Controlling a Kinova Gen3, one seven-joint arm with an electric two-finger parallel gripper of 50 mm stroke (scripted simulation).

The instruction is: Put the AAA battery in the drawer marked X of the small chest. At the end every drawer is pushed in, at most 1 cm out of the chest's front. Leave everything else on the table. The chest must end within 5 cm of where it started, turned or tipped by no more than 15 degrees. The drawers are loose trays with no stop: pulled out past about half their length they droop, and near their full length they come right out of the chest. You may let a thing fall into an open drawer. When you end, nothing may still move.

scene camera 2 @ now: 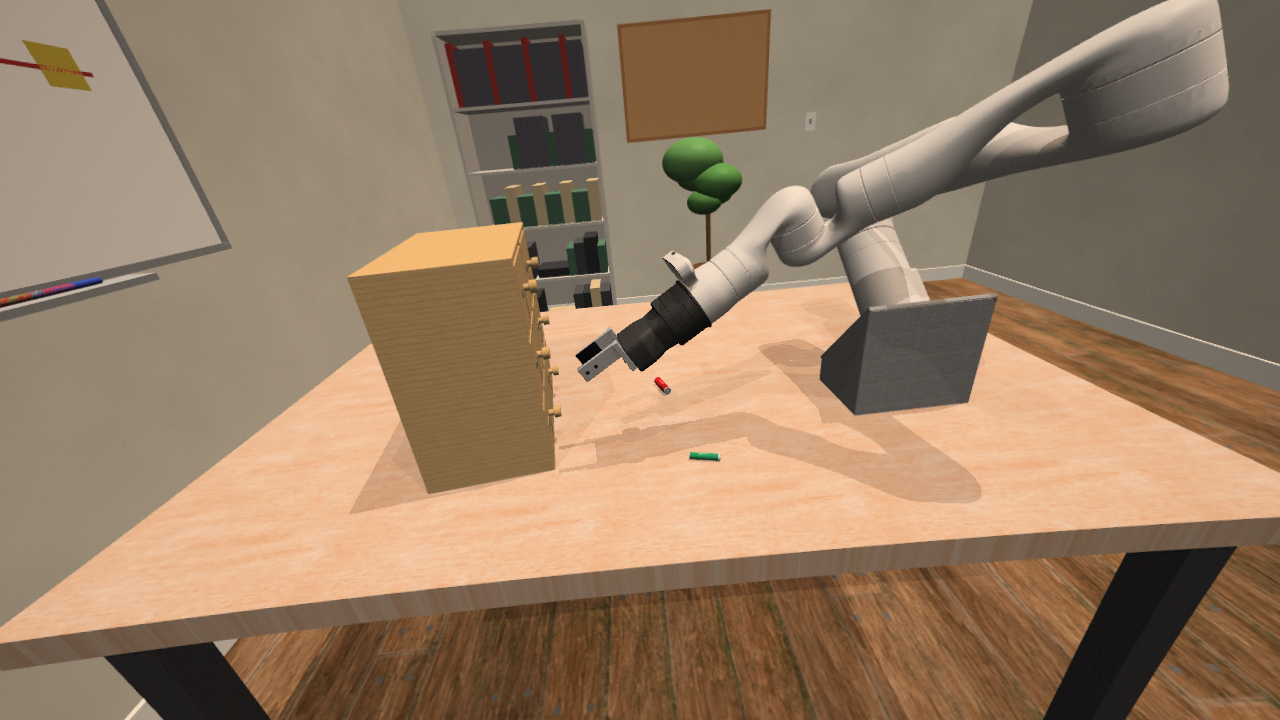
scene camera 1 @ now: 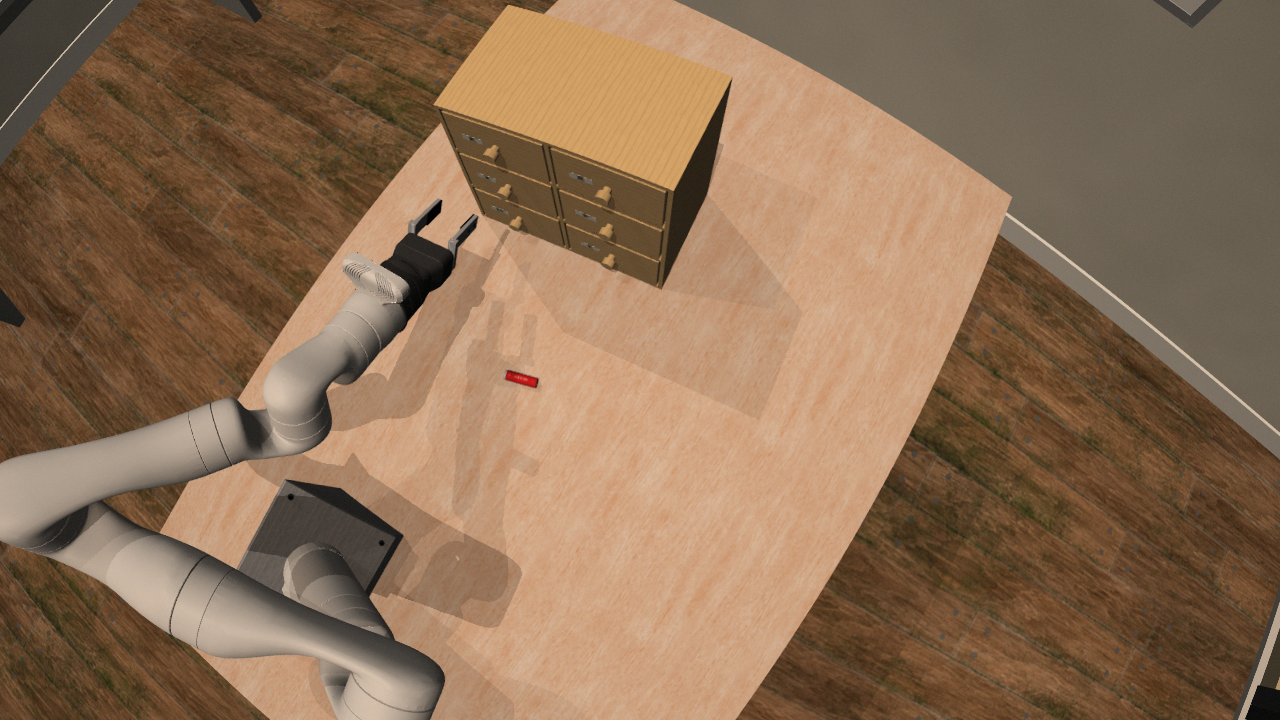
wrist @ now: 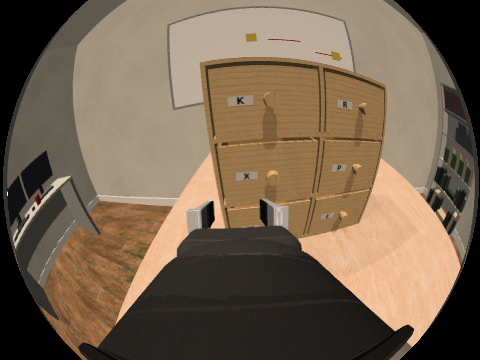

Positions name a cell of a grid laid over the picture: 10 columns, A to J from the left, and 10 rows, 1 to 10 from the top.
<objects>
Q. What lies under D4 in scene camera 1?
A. My gripper.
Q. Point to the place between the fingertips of my gripper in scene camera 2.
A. E6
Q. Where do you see a wooden chest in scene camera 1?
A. F2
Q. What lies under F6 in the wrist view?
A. My gripper.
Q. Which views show the wooden chest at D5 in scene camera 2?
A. Scene camera 2, scene camera 1 and the wrist view: all of them.
</objects>
